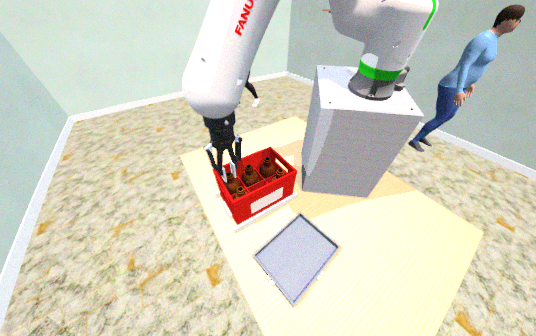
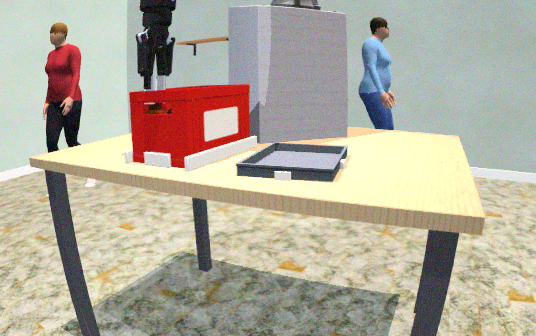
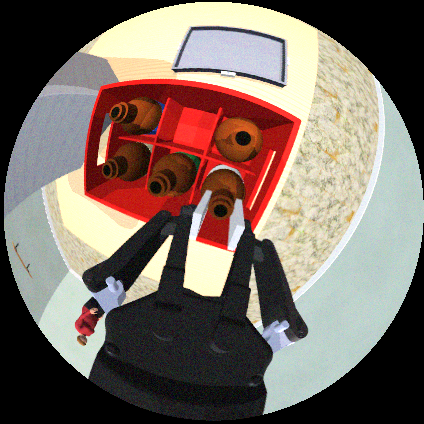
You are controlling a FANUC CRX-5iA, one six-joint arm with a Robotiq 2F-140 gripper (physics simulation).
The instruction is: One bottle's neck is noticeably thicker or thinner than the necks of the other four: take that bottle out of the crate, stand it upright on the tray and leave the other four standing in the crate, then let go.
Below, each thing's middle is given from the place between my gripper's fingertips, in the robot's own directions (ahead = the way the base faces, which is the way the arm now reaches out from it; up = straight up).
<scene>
My gripper is now 13 cm to the right of the white strip point(image 2: 209, 156), 13 cm above it and 11 cm past it.
</scene>
